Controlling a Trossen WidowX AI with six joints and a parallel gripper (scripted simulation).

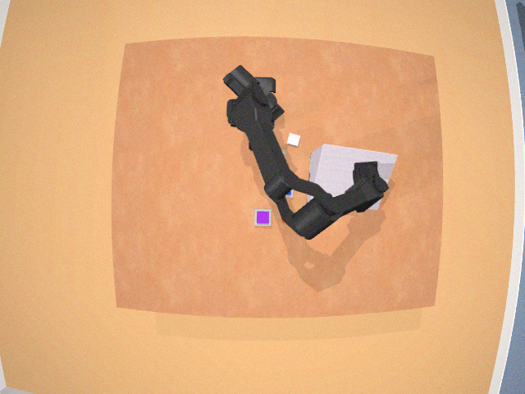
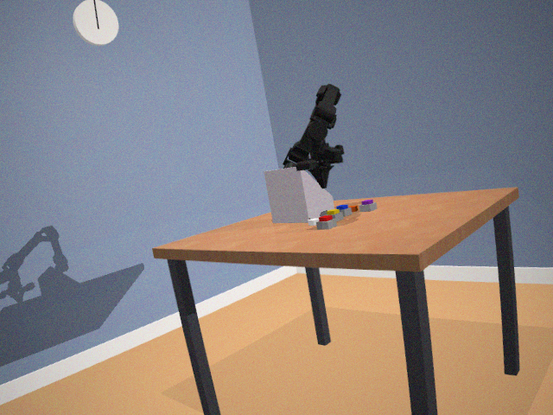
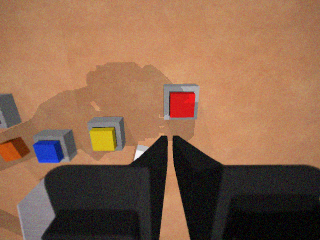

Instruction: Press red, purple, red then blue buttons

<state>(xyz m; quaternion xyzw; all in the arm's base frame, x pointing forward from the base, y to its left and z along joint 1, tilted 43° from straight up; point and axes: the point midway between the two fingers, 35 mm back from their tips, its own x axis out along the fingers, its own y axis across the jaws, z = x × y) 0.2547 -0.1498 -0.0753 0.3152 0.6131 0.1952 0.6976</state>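
The blue button lies 190 mm to the left of my gripper tip, 100 mm below it and 50 mm behind it. Round my gripper tip: red button 100 mm below, 20 mm to the right; small white block 120 mm below, 90 mm behind, 50 mm to the left; yellow button 100 mm to the left, 100 mm below, 40 mm behind.
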